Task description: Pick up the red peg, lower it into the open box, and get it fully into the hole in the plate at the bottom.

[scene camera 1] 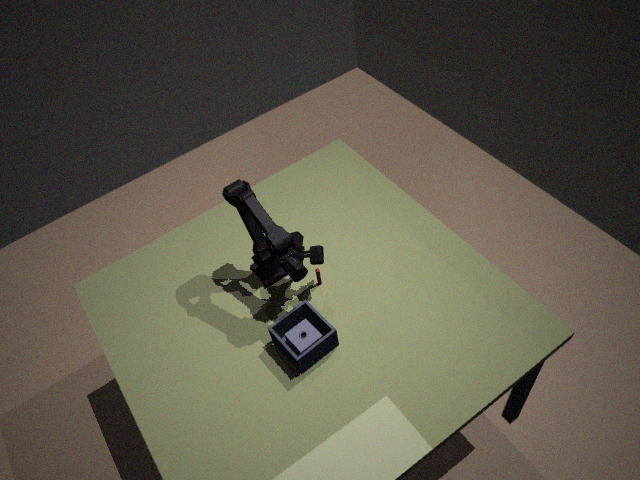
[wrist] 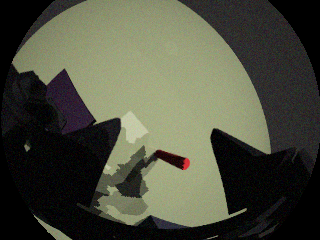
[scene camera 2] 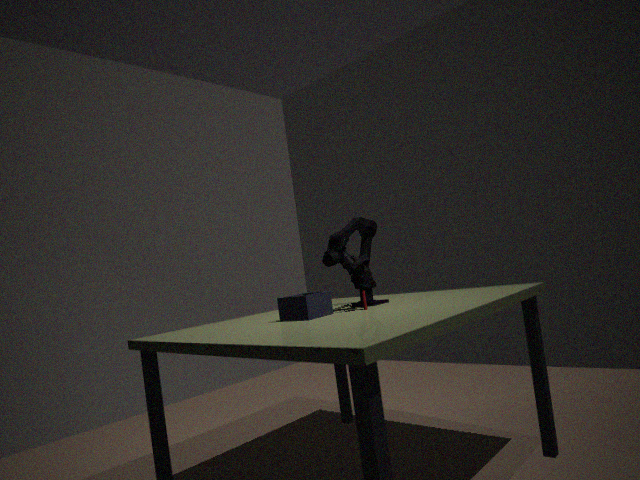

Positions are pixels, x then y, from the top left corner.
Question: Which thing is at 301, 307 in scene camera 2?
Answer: A dark box.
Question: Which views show the plate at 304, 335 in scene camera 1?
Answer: Scene camera 1 only.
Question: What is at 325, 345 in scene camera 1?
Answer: A dark box.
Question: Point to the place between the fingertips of my gripper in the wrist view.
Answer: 167, 128
